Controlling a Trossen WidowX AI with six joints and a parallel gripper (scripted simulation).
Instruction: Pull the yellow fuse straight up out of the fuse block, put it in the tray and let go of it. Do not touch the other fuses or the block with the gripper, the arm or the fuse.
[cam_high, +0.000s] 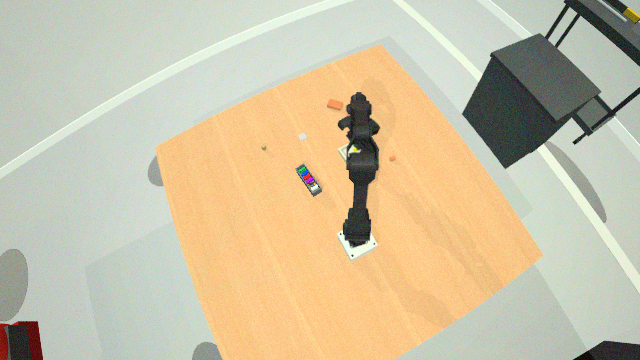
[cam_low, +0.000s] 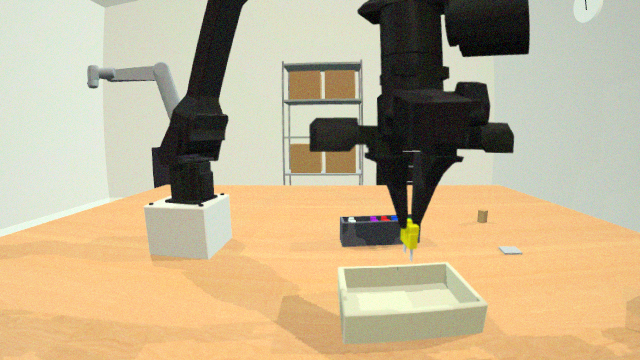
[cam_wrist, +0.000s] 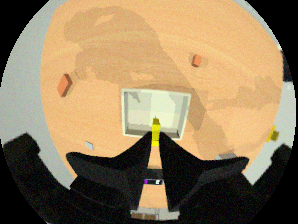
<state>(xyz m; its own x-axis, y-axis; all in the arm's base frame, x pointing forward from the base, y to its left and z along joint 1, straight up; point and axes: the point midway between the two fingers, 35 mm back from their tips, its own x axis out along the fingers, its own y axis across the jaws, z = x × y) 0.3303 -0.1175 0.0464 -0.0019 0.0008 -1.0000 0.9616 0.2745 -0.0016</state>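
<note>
The cream tray lies 90 mm below my gripper tip. The rest, counted from my gripper tip: flat grey tile 180 mm ahead, 190 mm to the left, 90 mm below; small orange piece 50 mm behind, 140 mm to the right, 80 mm below; yellow fuse 10 mm below.
</note>
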